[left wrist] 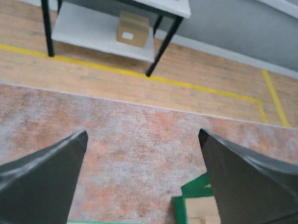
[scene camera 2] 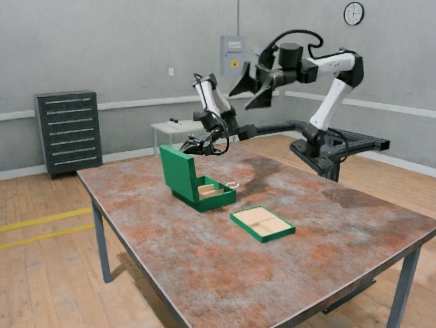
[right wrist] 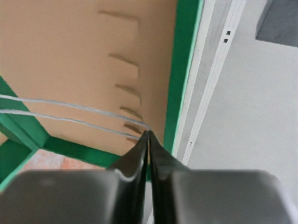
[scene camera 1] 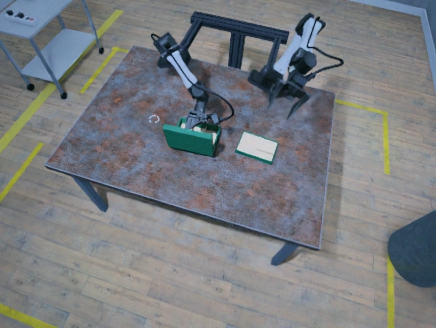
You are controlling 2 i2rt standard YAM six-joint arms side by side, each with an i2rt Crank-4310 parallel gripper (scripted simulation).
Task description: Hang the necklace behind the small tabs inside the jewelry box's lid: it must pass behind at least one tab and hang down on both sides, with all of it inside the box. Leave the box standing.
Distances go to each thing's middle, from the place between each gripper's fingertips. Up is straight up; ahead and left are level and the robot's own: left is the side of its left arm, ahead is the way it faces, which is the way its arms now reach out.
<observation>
My right gripper is now 9 cm past the green jewelry box (scene camera 1: 202,139), 1 cm to the right of it and 10 cm above it.
I see the green jewelry box 70 mm behind my left hand, 400 mm to the right of it and 360 mm below it.
</observation>
